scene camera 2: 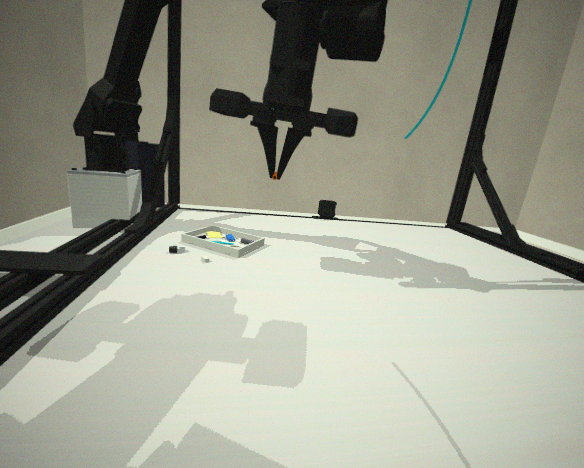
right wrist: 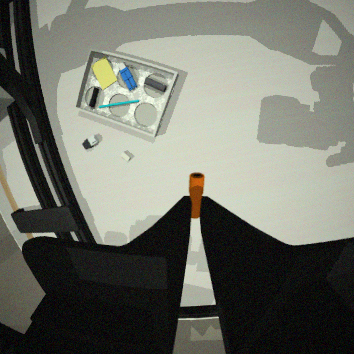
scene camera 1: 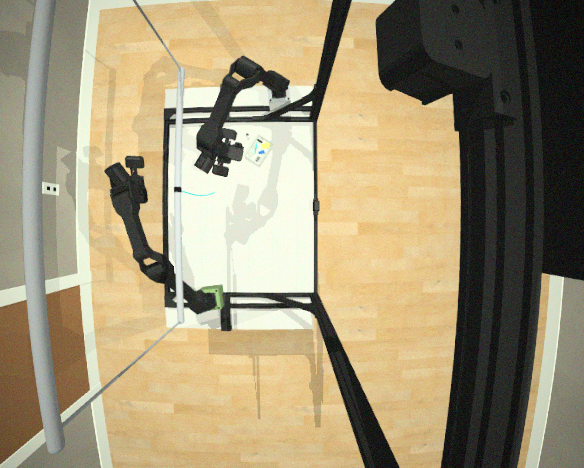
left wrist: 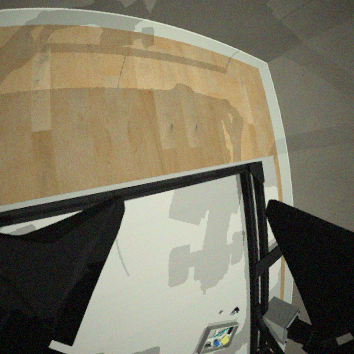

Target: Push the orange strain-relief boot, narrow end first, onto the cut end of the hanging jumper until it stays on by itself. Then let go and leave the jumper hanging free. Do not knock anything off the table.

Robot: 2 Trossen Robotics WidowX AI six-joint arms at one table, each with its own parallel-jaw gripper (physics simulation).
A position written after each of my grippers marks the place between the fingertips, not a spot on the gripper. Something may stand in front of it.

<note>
My left gripper point(left wrist: 196, 205) is open and holds nothing. I also see my right gripper point(scene camera 2: 275, 178) and a grey parts tray point(right wrist: 146, 115).
My right gripper also shows in the right wrist view point(right wrist: 194, 202) and in scene camera 1 point(scene camera 1: 230, 157).
</note>
